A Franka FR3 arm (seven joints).
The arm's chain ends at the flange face. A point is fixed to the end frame.
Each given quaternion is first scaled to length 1.
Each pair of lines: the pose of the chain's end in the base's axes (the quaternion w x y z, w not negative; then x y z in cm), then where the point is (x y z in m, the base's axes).
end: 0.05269, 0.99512, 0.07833, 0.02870, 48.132, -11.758, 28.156
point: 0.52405 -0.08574 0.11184
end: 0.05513, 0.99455, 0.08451, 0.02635, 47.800, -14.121, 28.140
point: 0.51951 -0.10982 0.11129
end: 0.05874, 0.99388, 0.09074, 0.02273, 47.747, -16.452, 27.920
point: 0.51738 -0.13405 0.10854
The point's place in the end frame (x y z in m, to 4 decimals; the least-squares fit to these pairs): 0.0389 -0.0433 0.1681
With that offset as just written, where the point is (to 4 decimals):
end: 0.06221, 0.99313, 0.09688, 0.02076, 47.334, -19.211, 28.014
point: 0.5122 -0.1625 0.1091
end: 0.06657, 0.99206, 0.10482, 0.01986, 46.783, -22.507, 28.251
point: 0.5059 -0.1964 0.1111
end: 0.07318, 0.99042, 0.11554, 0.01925, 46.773, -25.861, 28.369
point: 0.5050 -0.2315 0.1119
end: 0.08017, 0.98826, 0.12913, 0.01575, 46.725, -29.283, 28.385
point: 0.5026 -0.2675 0.1114
